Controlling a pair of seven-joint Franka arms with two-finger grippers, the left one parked.
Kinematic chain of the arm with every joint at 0, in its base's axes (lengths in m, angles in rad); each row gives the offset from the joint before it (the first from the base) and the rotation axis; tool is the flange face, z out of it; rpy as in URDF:
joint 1: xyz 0 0 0.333 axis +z
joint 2: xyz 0 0 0 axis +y
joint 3: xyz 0 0 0.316 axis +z
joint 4: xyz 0.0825 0 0 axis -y
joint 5: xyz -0.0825 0 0.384 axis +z
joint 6: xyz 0 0 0 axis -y
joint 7: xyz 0.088 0 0 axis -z
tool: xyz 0 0 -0.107 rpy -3.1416 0 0
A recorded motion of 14 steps. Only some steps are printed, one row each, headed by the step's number.
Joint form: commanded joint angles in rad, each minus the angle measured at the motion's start. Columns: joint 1, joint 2, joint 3, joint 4, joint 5, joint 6, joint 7.
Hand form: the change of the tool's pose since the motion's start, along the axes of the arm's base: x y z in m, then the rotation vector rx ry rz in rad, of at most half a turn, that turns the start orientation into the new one. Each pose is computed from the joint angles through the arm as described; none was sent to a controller.
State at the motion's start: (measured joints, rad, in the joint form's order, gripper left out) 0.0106 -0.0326 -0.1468 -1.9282 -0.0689 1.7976 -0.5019
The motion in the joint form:
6: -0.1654 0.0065 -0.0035 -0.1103 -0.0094 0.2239 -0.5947
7: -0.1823 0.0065 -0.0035 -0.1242 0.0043 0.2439 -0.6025
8: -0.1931 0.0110 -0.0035 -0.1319 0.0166 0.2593 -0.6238
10: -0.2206 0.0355 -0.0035 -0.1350 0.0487 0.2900 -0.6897
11: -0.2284 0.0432 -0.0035 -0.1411 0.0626 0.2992 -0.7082
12: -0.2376 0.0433 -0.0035 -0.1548 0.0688 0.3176 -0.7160
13: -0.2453 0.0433 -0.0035 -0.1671 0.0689 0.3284 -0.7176
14: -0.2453 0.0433 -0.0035 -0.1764 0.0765 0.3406 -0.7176
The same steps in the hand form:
6: -0.0147 -0.0889 -0.0367 0.0080 -0.0678 0.4424
7: -0.0180 -0.0966 -0.0416 0.0158 -0.0793 0.4283
8: -0.0191 -0.1015 -0.0463 0.0239 -0.0865 0.4337
10: -0.0187 -0.1153 -0.0583 0.0446 -0.1004 0.4573
11: -0.0196 -0.1187 -0.0645 0.0565 -0.1024 0.4609
12: -0.0224 -0.1228 -0.0692 0.0580 -0.1093 0.4565
13: -0.0255 -0.1261 -0.0740 0.0586 -0.1082 0.4503
14: -0.0262 -0.1254 -0.0772 0.0620 -0.1145 0.4463

